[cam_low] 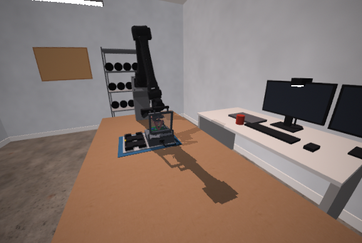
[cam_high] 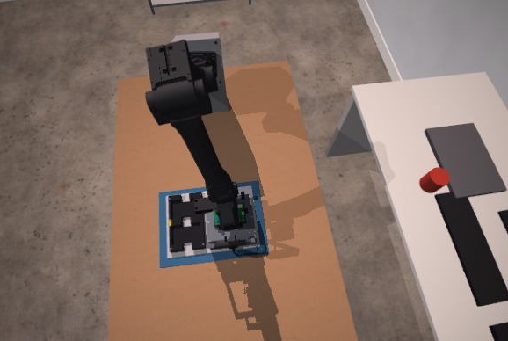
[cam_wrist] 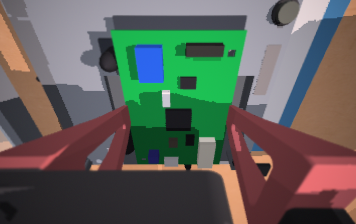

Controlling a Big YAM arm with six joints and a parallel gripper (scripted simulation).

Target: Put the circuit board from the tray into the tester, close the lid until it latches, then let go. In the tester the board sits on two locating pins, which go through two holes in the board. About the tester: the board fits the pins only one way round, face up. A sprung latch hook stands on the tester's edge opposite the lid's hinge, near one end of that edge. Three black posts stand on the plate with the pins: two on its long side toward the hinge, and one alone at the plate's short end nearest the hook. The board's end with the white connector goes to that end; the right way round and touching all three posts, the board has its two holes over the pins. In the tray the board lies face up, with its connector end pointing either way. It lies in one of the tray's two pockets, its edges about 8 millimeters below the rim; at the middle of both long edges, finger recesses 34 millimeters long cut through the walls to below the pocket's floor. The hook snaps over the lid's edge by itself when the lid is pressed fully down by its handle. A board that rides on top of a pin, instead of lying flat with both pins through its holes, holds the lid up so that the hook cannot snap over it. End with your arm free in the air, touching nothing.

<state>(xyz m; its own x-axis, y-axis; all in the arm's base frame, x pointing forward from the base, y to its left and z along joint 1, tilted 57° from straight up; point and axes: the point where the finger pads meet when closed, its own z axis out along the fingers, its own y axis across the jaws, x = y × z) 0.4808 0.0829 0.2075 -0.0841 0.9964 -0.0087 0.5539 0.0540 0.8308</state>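
Right now the green circuit board is right at my hand. From my hand the other things lie so: clear lid: 120 mm ahead, 90 mm above, 20 mm to the left.
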